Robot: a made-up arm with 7 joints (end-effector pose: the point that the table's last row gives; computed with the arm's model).
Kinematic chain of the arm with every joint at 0, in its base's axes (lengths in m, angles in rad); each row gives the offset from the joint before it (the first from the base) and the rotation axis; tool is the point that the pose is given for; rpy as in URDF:
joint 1: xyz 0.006 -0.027 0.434 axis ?
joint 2: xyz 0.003 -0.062 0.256 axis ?
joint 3: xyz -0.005 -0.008 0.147 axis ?
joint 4: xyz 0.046 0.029 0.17 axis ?
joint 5: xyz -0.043 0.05 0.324 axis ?
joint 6: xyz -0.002 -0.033 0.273 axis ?
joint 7: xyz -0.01 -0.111 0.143 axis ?
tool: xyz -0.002 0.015 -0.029 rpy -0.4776 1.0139 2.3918
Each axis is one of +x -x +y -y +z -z.
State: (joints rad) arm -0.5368 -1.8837 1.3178 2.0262 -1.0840 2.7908 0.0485
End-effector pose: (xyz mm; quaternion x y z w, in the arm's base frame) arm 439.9 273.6 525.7 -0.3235 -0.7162 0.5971 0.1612
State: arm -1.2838 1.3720 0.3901 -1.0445 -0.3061 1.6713 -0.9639
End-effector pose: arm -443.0 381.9 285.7 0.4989 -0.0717 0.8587 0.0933
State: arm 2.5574 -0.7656 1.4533 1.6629 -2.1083 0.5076 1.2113
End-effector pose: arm -521.0 -542.1 1023.8 0.1748 0.4173 -0.1359 0.8814
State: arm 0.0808 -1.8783 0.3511 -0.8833 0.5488 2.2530 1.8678
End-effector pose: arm 662.2 -258.8 838.4 -0.2426 -0.9603 -0.0599 0.1240
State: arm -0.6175 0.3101 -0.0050 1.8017 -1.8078 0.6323 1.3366
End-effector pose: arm 607.3 -295.1 1189.1 -0.3842 0.5126 0.4427 0.6274
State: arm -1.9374 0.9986 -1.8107 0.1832 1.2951 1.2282 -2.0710
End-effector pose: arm 48.4 882.3 1050.7 0.3329 0.7185 -0.5335 0.2972
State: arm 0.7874 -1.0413 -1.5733 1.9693 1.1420 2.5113 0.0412
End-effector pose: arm 437.7 -380.8 760.2 -0.7197 0.3077 0.3768 0.4953
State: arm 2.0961 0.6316 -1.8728 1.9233 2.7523 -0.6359 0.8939
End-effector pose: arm 777.8 310.8 781.1 -0.6375 0.6636 0.1065 0.3766
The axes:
joint 1: +z
joint 2: -y
joint 3: +z
joint 4: +y
joint 5: +z
joint 6: -y
joint 7: +x

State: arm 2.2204 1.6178 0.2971 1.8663 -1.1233 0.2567 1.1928
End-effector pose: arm -5.6 -403.0 1412.3 0.2139 0.6458 -0.7256 0.1035
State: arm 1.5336 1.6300 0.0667 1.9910 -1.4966 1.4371 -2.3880
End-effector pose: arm -203.0 -334.6 1343.3 -0.5357 0.8181 -0.1668 0.1263
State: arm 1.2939 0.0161 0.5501 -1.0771 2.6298 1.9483 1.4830
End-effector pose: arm 60.9 -429.6 1371.8 -0.8032 -0.0878 0.3588 0.4673
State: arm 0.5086 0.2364 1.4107 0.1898 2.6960 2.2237 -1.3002
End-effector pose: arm -387.8 -6.7 1432.6 -0.2440 0.8249 -0.4612 0.2175
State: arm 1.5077 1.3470 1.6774 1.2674 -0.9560 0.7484 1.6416
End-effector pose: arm -612.5 -734.6 671.4 0.3035 0.6755 -0.2500 0.6237
